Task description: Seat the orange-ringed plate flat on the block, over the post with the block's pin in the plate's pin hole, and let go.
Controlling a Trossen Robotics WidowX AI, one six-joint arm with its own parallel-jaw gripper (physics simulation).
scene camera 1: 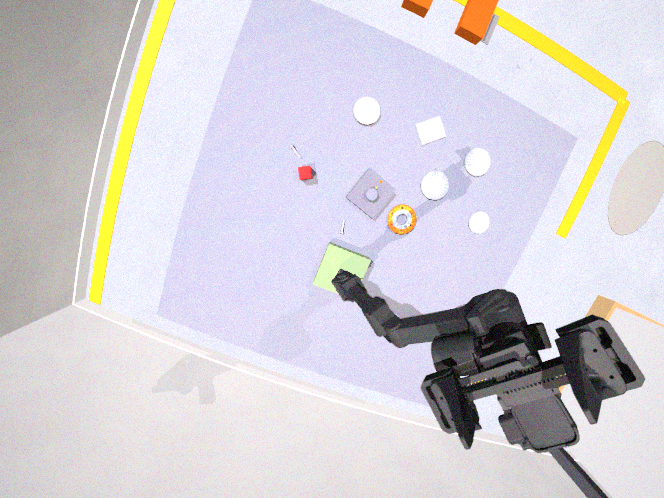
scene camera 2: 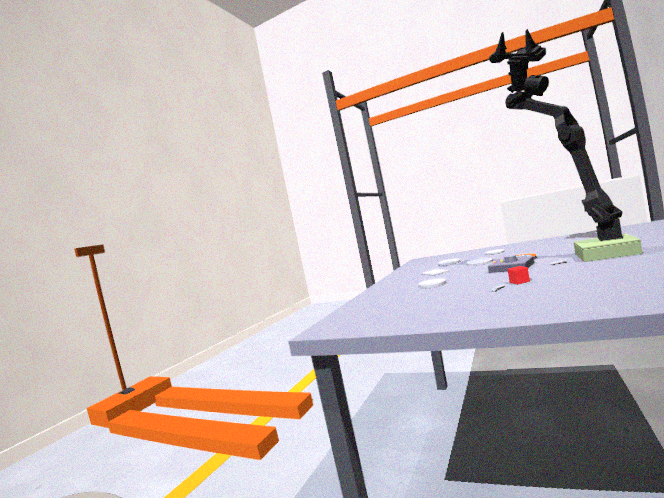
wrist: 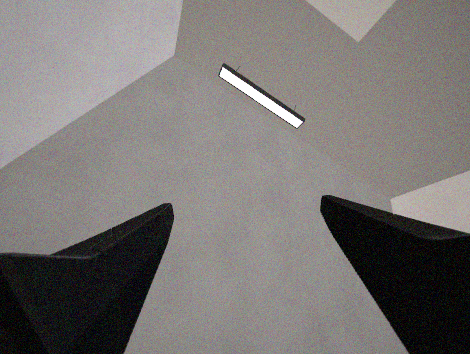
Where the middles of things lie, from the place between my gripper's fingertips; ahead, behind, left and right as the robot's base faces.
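As for the grey block (scene camera 1: 364, 195), my hand is well above it, some way short of it and slightly to the right of it.
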